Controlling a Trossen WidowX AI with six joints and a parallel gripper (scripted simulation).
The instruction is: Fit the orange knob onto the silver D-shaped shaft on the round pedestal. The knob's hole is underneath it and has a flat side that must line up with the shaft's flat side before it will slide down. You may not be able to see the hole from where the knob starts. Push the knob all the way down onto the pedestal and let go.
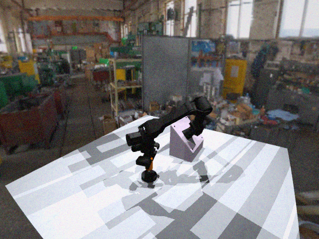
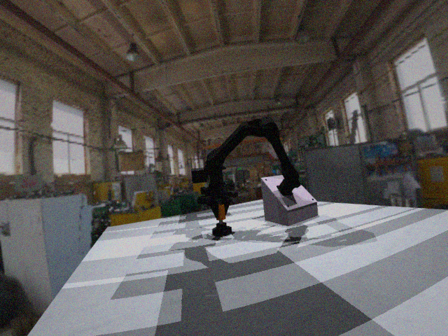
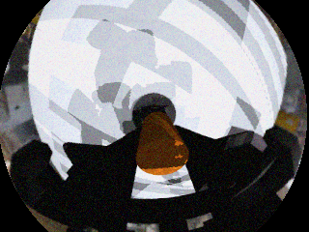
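The orange knob lies 3 cm above my gripper tip. From my gripper tip the other things lie so: round black pedestal 4 cm below.
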